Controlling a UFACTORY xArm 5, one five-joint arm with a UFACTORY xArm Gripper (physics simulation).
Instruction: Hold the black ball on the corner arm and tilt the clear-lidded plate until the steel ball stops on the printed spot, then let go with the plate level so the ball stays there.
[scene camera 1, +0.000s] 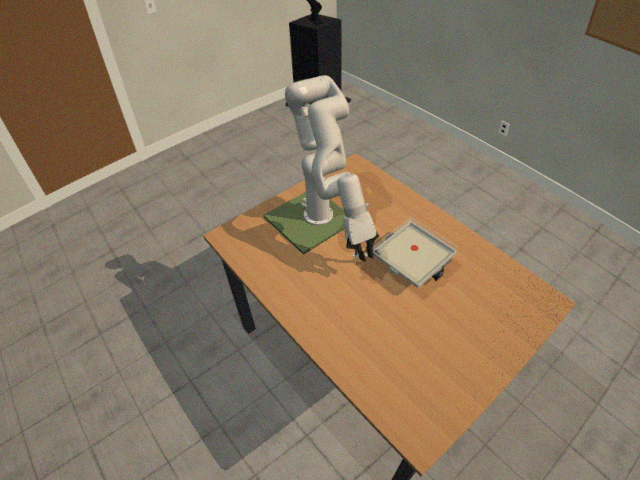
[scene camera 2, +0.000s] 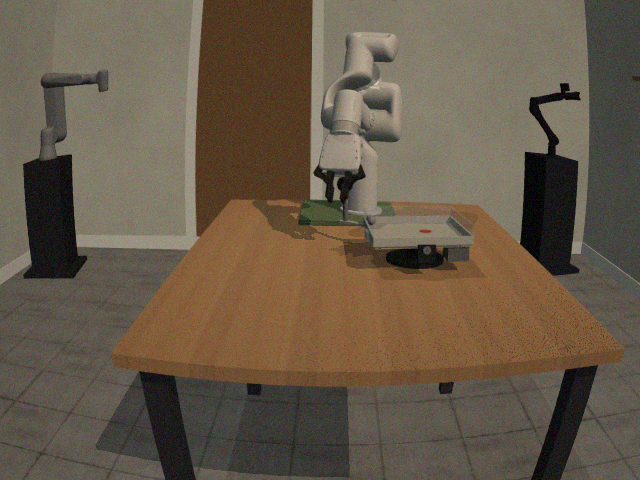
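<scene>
The clear-lidded plate stands on its round black base and looks close to level. Its printed red spot is near the middle. The steel ball is at the back left corner in scene camera 2. The corner arm reaches out from that corner, with an upright post. The black ball is on top of the post, partly hidden by a finger. My gripper is mostly shut, a narrow gap between its fingers, and holds nothing; its fingers are down beside the ball.
The arm's base stands on a green mat behind the gripper. The wooden table extends forward of the plate. A dark block hangs under the plate's right side. Two black pedestals with other arms stand beyond the table.
</scene>
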